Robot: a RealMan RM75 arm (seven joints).
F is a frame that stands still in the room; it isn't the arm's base.
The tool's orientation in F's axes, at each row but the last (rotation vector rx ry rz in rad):
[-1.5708 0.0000 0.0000]
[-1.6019 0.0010 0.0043]
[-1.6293 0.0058 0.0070]
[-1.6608 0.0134 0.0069]
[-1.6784 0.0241 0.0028]
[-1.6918 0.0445 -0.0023]
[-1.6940 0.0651 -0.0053]
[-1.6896 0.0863 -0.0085]
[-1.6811 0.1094 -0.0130]
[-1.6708 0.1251 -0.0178]
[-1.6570 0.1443 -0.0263]
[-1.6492 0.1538 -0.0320]
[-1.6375 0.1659 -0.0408]
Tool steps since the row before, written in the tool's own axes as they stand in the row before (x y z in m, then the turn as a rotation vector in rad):
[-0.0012 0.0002 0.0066 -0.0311 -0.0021 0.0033]
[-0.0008 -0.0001 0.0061 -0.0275 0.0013 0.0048]
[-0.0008 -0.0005 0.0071 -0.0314 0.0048 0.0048]
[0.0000 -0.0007 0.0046 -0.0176 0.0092 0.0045]
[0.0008 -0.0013 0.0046 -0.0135 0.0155 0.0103]
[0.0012 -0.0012 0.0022 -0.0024 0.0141 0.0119]
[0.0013 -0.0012 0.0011 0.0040 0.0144 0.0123]
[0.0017 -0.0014 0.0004 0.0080 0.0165 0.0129]
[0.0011 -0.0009 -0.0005 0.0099 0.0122 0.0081]
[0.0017 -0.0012 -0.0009 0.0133 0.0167 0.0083]
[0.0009 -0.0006 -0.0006 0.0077 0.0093 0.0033]
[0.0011 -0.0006 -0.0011 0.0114 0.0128 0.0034]
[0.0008 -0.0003 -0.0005 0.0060 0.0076 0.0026]
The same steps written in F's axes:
[-0.0012 0.0066 -0.0002 -0.0311 0.0033 0.0021]
[-0.0008 0.0061 -0.0001 -0.0275 0.0047 -0.0014]
[-0.0008 0.0071 0.0001 -0.0314 0.0045 -0.0048]
[0.0000 0.0046 0.0003 -0.0177 0.0037 -0.0093]
[0.0009 0.0047 0.0008 -0.0136 0.0088 -0.0163]
[0.0013 0.0023 0.0009 -0.0025 0.0102 -0.0154]
[0.0014 0.0012 0.0010 0.0039 0.0102 -0.0159]
[0.0018 0.0005 0.0013 0.0078 0.0103 -0.0183]
[0.0011 -0.0005 0.0009 0.0097 0.0059 -0.0136]
[0.0017 -0.0009 0.0012 0.0127 0.0053 -0.0183]
[0.0009 -0.0006 0.0006 0.0072 0.0016 -0.0101]
[0.0010 -0.0012 0.0006 0.0106 0.0010 -0.0138]
[0.0008 -0.0006 0.0003 0.0056 0.0013 -0.0082]

